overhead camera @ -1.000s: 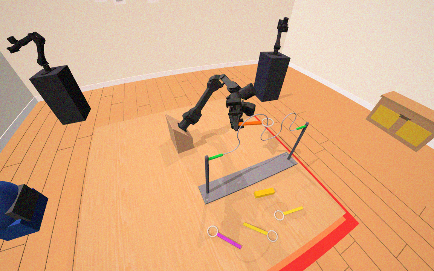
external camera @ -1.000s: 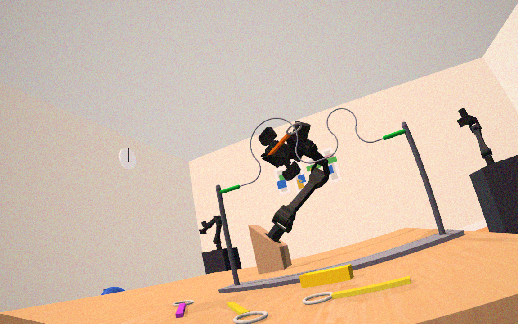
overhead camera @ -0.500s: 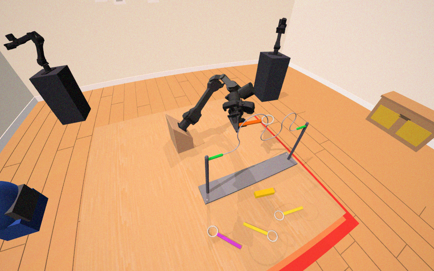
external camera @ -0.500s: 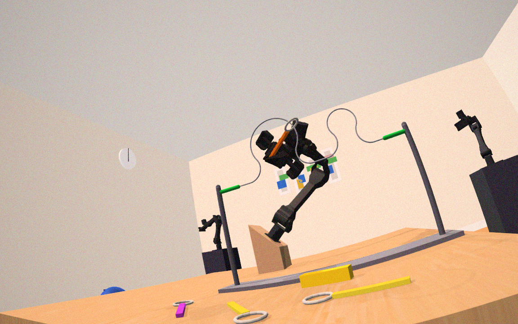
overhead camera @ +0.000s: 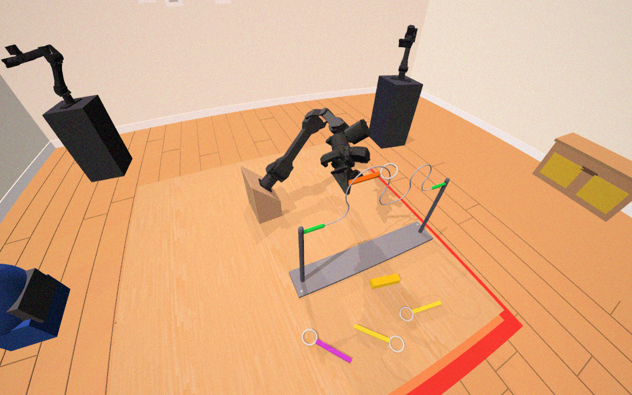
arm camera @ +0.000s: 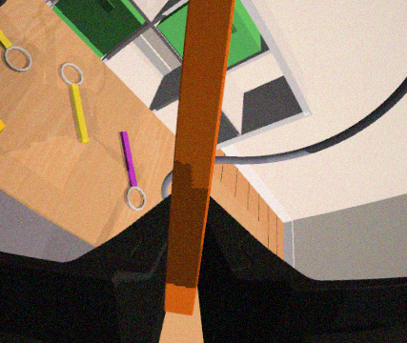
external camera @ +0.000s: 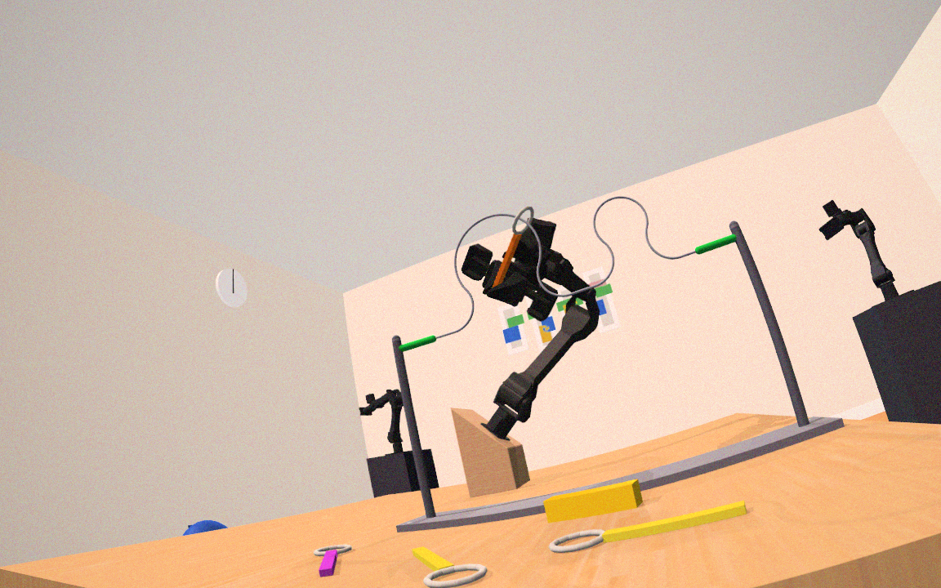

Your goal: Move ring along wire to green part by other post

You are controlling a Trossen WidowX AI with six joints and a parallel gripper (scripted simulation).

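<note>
The orange-handled ring is 70 mm to the left of my gripper tip, 60 mm above it and 10 mm ahead of it. The rest, counted from my gripper tip: yellow block (350 mm below, 160 mm ahead, 140 mm to the left); then magenta-handled ring (360 mm below, 280 mm ahead, 160 mm to the right); then yellow-handled ring (360 mm below, 290 mm ahead, 200 mm to the left).
</note>
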